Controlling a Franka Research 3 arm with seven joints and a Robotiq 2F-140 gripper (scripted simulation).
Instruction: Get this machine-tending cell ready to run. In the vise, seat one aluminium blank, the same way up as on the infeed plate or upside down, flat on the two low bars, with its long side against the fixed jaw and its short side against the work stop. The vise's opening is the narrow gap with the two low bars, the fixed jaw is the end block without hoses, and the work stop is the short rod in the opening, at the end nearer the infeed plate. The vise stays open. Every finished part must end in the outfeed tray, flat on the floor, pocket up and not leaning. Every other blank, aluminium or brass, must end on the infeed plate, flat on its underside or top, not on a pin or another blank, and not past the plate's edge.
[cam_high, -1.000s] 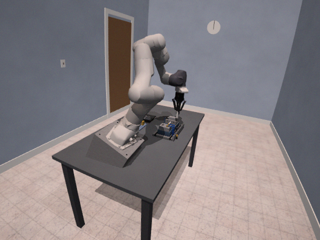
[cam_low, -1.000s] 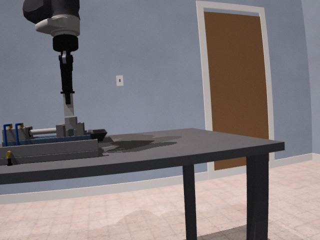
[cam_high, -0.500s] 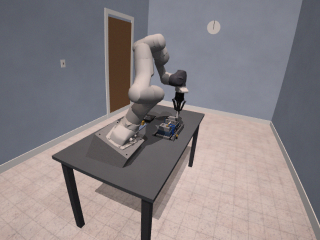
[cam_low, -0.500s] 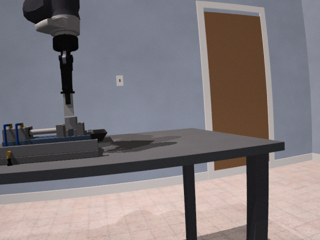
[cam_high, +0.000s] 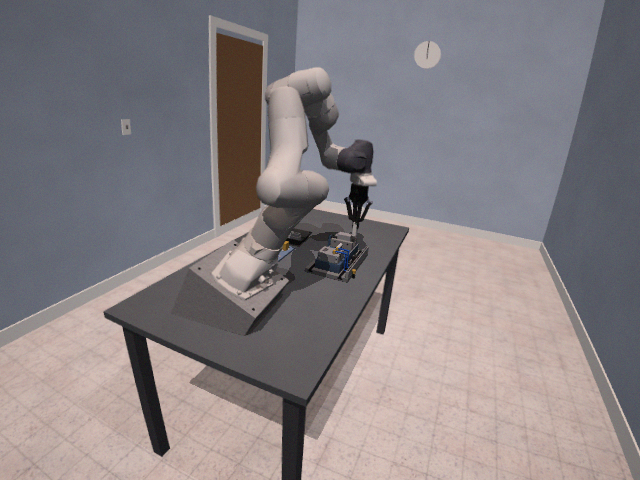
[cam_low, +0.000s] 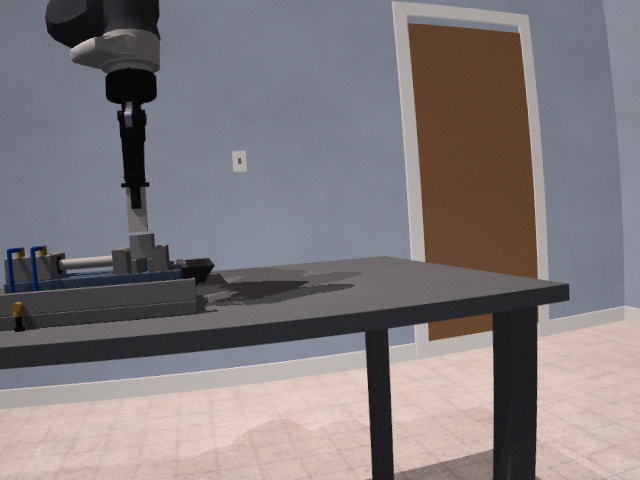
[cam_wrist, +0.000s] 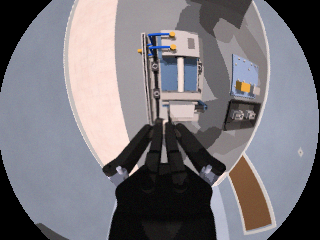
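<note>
The work stop lies 90 mm to the left of my hand and 60 mm below it. The rest, counted from my hand: vise guard rail 80 mm behind, 40 mm to the right, 120 mm below; then vise 70 mm behind, 50 mm to the left, 110 mm below; then brass blank 50 mm behind, 330 mm to the left, 130 mm below.
</note>
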